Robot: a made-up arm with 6 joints. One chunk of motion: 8 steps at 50 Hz.
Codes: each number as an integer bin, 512 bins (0 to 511) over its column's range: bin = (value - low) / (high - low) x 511, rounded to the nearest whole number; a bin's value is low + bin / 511 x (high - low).
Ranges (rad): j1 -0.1..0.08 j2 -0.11..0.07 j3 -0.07..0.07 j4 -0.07..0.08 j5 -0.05..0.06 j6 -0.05..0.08
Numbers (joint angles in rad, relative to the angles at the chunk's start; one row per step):
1: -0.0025 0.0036 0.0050 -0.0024 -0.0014 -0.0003
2: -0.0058 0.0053 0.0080 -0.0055 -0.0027 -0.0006
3: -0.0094 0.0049 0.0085 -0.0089 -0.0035 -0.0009
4: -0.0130 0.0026 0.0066 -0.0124 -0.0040 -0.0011
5: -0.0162 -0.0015 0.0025 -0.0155 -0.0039 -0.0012
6: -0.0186 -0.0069 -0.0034 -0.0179 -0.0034 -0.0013
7: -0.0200 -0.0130 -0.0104 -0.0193 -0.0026 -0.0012
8: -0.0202 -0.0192 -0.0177 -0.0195 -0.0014 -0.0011
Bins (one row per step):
1: 277 322 274 230 226 195
2: 267 327 285 220 220 194
3: 257 326 287 208 216 193
4: 247 320 280 196 214 192
5: 238 308 265 186 214 192
6: 231 293 243 177 216 191
7: 227 275 218 173 220 192
8: 227 258 191 172 226 192

